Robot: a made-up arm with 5 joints.
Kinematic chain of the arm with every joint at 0, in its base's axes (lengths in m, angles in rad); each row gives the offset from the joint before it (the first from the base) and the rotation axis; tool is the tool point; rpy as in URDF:
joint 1: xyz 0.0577 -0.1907 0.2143 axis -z
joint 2: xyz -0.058 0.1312 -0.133 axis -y
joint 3: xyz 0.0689 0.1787 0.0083 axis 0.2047 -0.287 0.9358
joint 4: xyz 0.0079 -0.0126 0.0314 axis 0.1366 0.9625 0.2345
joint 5: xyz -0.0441 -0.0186 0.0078 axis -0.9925 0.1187 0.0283
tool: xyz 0.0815 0.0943 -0.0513 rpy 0 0 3.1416
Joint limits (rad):
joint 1: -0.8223..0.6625
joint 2: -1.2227..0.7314
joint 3: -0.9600..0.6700
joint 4: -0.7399..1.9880
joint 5: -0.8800..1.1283
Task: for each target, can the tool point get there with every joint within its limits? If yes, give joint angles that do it. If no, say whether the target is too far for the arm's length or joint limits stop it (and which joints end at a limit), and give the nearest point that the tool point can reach.
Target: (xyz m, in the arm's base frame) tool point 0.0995 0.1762 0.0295
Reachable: yes | joints 0.2424 -0.9426 0.4904 0.5267 0.2054
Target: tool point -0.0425 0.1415 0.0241
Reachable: yes | joints -0.2601 -0.2077 -0.6834 0.6551 0.5237
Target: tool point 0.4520 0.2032 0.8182
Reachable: no: too far | nearest point 0.2708 0.0839 0.2446 | short by 0.613 m
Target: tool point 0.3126 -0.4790 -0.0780
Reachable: no: joint limits stop it (at a limit: joint 1, joint 4, joint 5) | nearest point 0.2669 -0.0544 0.0305 | short by 0.441 m
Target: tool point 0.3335 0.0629 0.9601
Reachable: no: too far | nearest point 0.2713 0.0602 0.2468 | short by 0.716 m
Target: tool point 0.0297 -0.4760 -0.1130
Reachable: no: joint limits stop it (at a limit: joint 1, joint 2, joint 4, joint 5) | nearest point -0.1270 -0.0904 -0.0061 | short by 0.430 m
